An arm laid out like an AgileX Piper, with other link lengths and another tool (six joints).
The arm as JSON. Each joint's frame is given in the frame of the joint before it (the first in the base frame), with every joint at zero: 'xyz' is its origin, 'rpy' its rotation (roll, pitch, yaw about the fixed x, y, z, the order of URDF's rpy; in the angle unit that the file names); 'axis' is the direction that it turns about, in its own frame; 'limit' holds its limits. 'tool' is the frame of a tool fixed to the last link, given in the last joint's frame.
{
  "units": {
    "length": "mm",
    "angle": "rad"
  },
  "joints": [
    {
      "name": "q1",
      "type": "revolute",
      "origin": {
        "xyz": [
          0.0,
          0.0,
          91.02
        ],
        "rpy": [
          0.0,
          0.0,
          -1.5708
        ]
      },
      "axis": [
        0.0,
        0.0,
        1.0
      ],
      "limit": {
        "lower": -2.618,
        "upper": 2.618
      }
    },
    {
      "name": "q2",
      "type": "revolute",
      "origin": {
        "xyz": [
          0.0,
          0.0,
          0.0
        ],
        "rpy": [
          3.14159,
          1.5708,
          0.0
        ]
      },
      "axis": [
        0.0,
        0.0,
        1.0
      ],
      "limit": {
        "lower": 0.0,
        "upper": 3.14
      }
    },
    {
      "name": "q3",
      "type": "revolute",
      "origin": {
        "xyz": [
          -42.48,
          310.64,
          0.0
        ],
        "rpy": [
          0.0,
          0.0,
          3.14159
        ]
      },
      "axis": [
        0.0,
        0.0,
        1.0
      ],
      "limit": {
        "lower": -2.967,
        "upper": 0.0
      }
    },
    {
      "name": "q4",
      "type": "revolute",
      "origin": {
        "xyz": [
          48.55,
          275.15,
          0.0
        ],
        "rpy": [
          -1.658,
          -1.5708,
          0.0
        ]
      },
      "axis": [
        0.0,
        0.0,
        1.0
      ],
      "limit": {
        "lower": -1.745,
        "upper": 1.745
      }
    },
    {
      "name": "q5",
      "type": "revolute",
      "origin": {
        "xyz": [
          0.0,
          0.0,
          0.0
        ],
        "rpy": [
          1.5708,
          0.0,
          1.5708
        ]
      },
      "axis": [
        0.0,
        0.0,
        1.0
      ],
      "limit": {
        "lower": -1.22,
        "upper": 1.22
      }
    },
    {
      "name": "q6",
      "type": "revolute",
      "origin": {
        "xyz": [
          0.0,
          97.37,
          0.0
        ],
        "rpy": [
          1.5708,
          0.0,
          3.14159
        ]
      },
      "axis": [
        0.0,
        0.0,
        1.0
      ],
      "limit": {
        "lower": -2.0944,
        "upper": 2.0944
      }
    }
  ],
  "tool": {
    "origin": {
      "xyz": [
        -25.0,
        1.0,
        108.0
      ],
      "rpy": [
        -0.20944,
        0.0,
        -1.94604
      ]
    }
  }
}
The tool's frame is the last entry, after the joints.
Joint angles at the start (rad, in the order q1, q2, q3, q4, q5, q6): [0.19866, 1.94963, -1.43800, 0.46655, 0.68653, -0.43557]
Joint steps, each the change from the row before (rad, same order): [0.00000, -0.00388, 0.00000, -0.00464, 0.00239, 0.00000]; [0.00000, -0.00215, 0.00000, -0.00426, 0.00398, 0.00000]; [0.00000, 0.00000, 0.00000, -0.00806, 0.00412, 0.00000]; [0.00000, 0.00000, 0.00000, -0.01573, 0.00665, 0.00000]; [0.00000, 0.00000, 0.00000, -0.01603, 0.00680, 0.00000]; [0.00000, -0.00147, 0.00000, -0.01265, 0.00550, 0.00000]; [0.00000, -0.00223, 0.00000, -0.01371, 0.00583, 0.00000]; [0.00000, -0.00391, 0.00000, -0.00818, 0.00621, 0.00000]
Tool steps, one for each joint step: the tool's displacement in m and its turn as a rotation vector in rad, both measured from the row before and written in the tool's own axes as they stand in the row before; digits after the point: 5 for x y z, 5 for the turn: [-0.00010, 0.00002, -0.00172, -0.00042, 0.00282, -0.00419]; [-0.00032, 0.00052, -0.00078, -0.00285, 0.00069, -0.00383]; [-0.00003, 0.00124, 0.00041, -0.00658, 0.00184, -0.00594]; [0.00017, 0.00225, 0.00073, -0.01193, 0.00462, -0.01131]; [0.00019, 0.00231, 0.00075, -0.01223, 0.00473, -0.01145]; [0.00013, 0.00161, -0.00014, -0.00854, 0.00440, -0.00924]; [0.00018, 0.00164, -0.00048, -0.00867, 0.00523, -0.01002]; [-0.00028, 0.00097, -0.00145, -0.00491, 0.00255, -0.00672]
